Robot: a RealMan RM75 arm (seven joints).
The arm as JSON. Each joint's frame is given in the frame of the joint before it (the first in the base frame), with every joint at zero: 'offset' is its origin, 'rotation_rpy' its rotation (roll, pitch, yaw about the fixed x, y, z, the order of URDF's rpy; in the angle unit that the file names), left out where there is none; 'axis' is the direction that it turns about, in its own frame. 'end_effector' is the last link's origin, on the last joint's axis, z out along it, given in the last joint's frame.
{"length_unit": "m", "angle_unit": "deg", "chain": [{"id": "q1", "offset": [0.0, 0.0, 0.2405], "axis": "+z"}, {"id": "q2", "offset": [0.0, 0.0, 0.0], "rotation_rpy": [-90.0, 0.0, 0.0], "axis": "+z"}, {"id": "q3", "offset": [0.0, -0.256, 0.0], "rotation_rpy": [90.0, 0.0, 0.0], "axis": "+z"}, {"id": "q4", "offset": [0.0, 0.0, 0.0], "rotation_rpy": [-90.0, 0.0, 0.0], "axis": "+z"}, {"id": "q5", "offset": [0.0, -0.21, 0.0], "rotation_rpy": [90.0, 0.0, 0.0], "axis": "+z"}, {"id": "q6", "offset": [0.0, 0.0, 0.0], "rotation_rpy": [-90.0, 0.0, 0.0], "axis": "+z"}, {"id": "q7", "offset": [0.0, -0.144, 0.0], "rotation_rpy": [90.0, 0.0, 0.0], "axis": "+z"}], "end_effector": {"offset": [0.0, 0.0, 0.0]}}
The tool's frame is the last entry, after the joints.
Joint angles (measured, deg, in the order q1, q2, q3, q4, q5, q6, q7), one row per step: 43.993 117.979 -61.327 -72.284 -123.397 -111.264 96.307; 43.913 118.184 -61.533 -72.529 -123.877 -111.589 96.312; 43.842 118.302 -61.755 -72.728 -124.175 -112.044 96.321; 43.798 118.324 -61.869 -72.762 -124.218 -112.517 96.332; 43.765 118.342 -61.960 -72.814 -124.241 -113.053 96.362; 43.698 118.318 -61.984 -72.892 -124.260 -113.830 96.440; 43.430 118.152 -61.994 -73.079 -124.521 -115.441 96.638; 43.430 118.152 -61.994 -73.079 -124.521 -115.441 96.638; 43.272 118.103 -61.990 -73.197 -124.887 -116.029 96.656; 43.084 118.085 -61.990 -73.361 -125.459 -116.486 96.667; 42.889 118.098 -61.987 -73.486 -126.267 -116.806 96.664
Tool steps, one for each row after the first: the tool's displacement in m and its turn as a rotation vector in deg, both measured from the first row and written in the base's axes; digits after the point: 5 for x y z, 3 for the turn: 0.00055 -0.00139 -0.00114 -0.320 -0.526 0.094; 0.00104 -0.00301 -0.00186 -0.786 -0.984 0.217; 0.00150 -0.00441 -0.00205 -1.299 -1.203 0.254; 0.00189 -0.00591 -0.00209 -1.848 -1.412 0.293; 0.00270 -0.00784 -0.00158 -2.544 -1.677 0.250; 0.00587 -0.01161 0.00029 -3.816 -2.497 -0.075; 0.00587 -0.01161 0.00029 -3.816 -2.497 -0.075; 0.00781 -0.01296 0.00103 -4.189 -3.027 -0.250; 0.01010 -0.01402 0.00162 -4.384 -3.694 -0.482; 0.01284 -0.01473 0.00193 -4.437 -4.513 -0.819
